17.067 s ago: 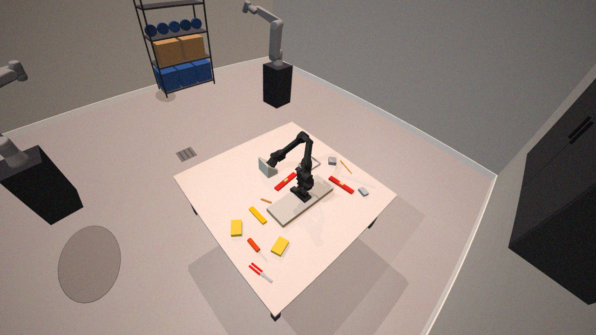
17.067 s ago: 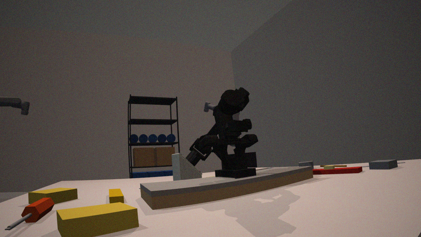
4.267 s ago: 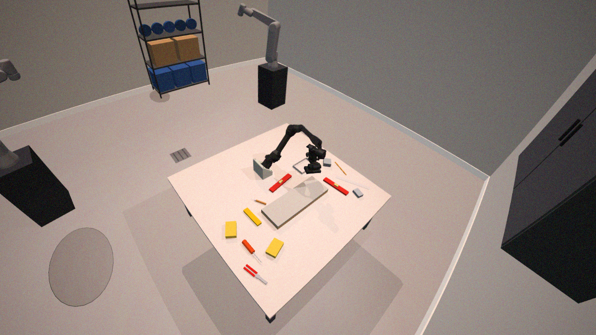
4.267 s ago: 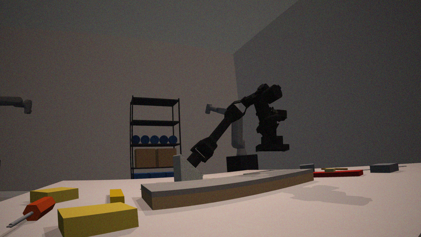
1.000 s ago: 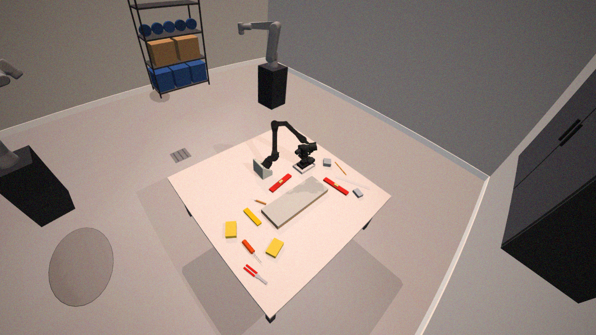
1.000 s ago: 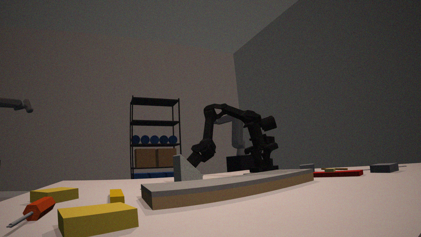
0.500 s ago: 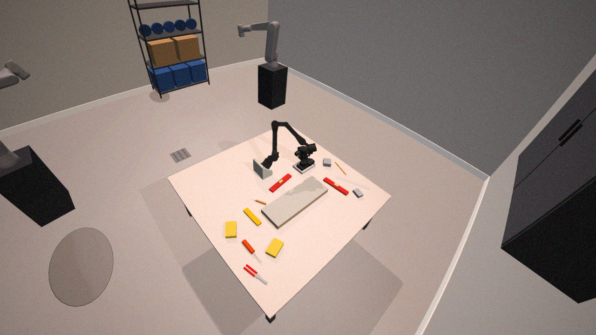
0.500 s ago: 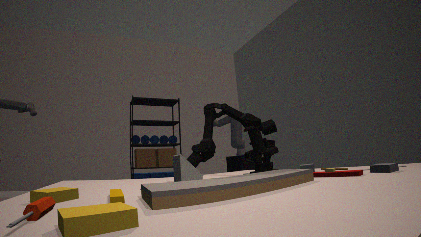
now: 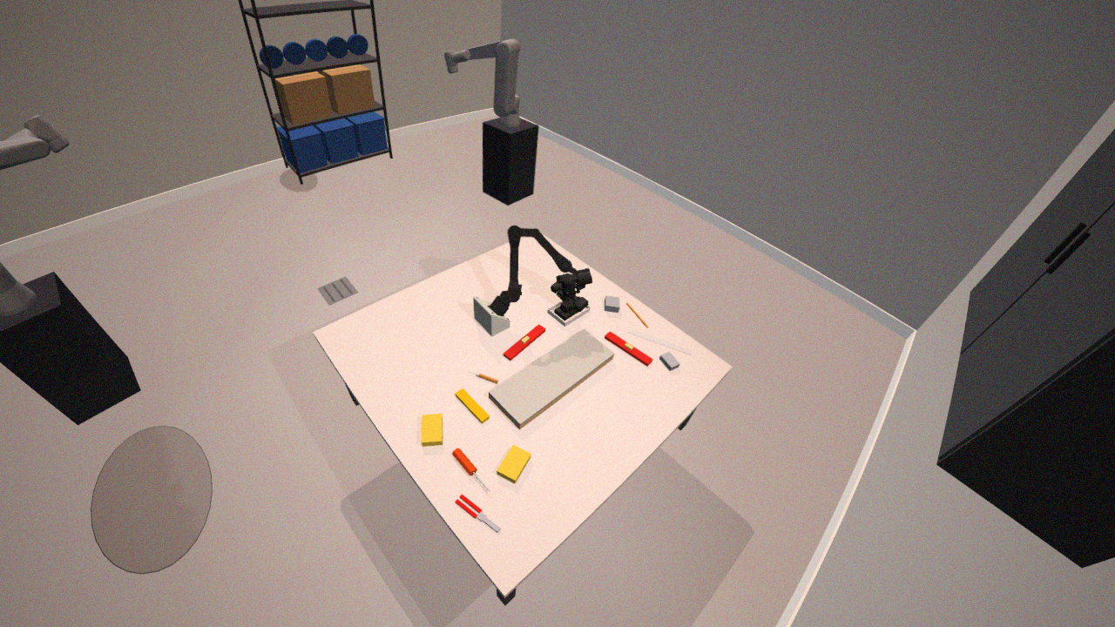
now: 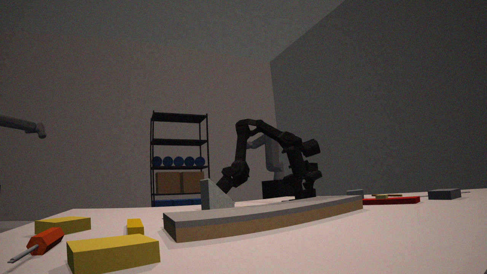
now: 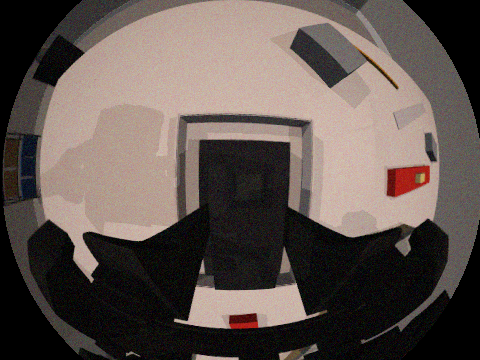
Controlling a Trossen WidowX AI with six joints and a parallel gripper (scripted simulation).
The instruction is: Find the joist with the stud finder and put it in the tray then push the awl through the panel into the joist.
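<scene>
The stud finder lies 10 mm to the left of my gripper tip and 20 mm above it. Also, from my gripper tip: grey tray 10 mm to the right, 20 mm below; then awl 10 mm behind, 550 mm to the right, 20 mm below; then pencil 240 mm ahead, 210 mm to the left, 30 mm below.
</scene>
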